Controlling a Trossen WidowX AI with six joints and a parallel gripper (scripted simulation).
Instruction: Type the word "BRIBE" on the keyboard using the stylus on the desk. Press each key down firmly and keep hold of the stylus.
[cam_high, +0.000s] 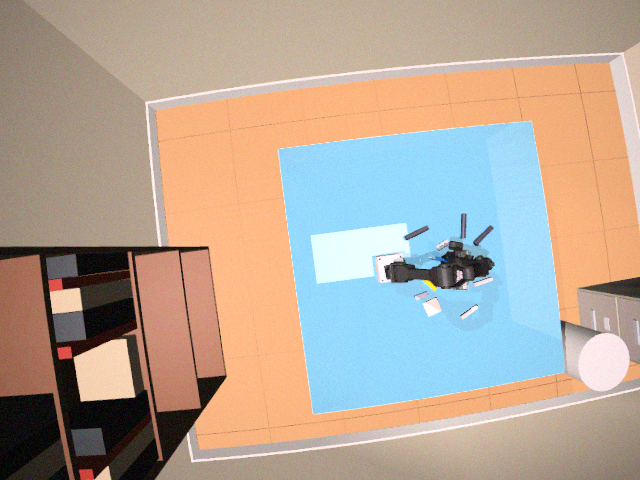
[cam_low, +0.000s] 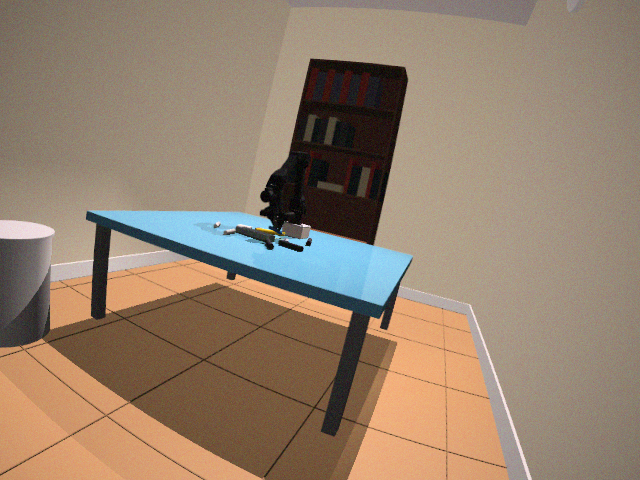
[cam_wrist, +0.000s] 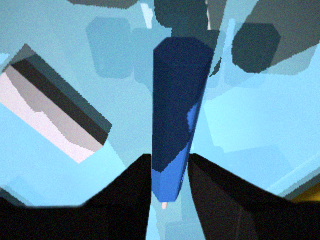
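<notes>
Now: gripper tip 20 mm past the blue stylus and 10 mm to the right of it. Also, from my gripper tip: stylus tip: 40 mm behind, 20 mm to the left, 10 mm below; then yellow pencil: 90 mm behind, 70 mm to the right, 30 mm below; then white block: 80 mm behind, 220 mm to the right, 30 mm below.
</notes>
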